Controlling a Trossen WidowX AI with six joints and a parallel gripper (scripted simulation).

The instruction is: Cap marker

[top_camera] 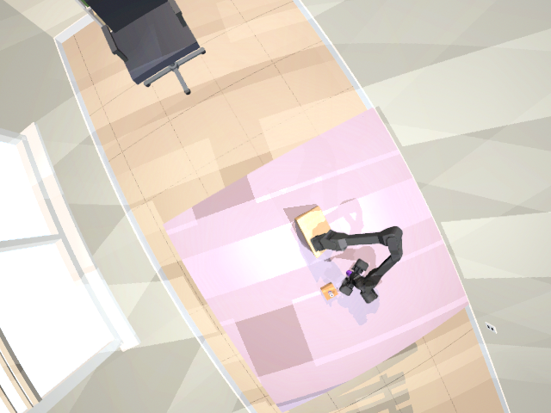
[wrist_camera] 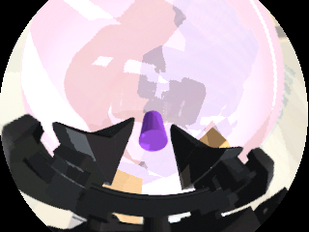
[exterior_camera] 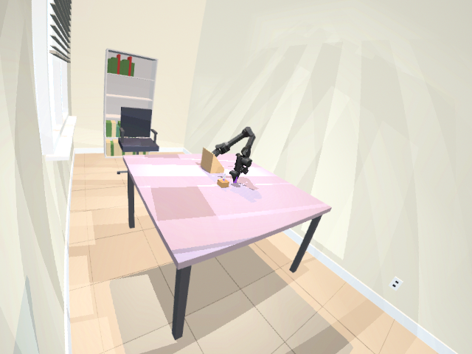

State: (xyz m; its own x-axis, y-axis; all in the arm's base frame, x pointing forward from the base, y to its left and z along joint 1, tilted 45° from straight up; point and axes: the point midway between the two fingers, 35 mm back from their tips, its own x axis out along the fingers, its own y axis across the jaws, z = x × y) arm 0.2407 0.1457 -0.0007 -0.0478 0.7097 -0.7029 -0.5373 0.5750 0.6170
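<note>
Now: the holder block 40 mm ahead of my gripper tip and 140 mm to the right of it. Round my gripper tip: purple marker cap (10 mm above).
</note>
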